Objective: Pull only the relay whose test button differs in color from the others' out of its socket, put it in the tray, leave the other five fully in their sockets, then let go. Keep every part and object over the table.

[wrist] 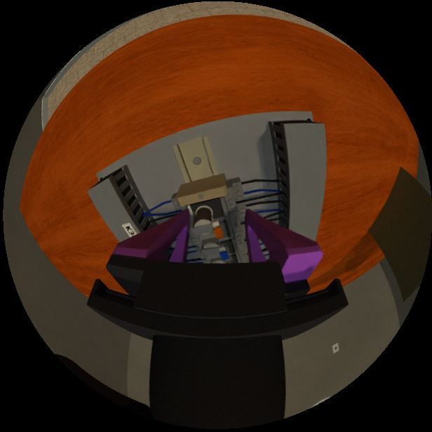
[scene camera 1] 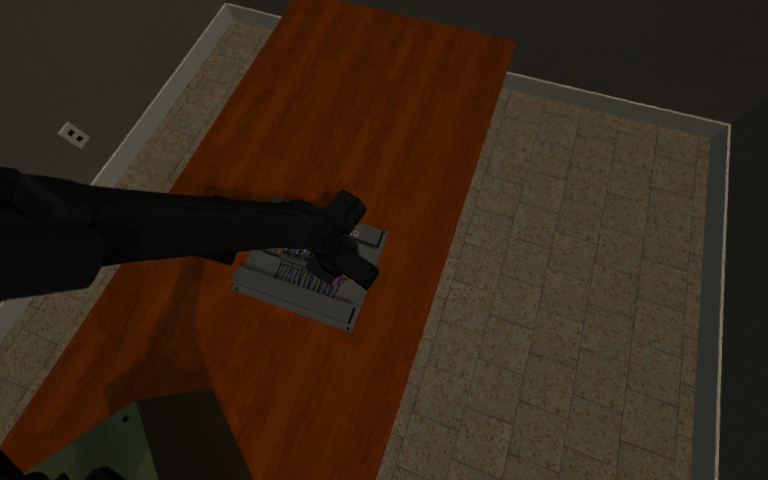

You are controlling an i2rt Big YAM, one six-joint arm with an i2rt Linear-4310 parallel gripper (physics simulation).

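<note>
The relay with the orange test button (wrist: 218, 233) sits in the socket row by the tan end block (wrist: 201, 190); its clear housing shows a brown part. A neighbouring relay has a blue button (wrist: 224, 255). The other relays are partly hidden by the gripper in the wrist view. Small blue spots show beside the arm in the scene view. My gripper (scene camera 1: 335, 280) (wrist: 217, 215) is partly open with nothing held; its purple fingers stand on either side of the row around the orange-button relay. Finger depth is hard to tell. I cannot identify the tray.
A grey panel (scene camera 1: 362, 289) (wrist: 240, 145) carries the sockets, with wire ducts (scene camera 1: 294, 298) (wrist: 305, 175) along both sides and blue and black wires between. A large green box (scene camera 1: 101, 441) with a dark side stands at the lower left of the scene view. The wooden table (scene camera 1: 373, 113) extends around the panel.
</note>
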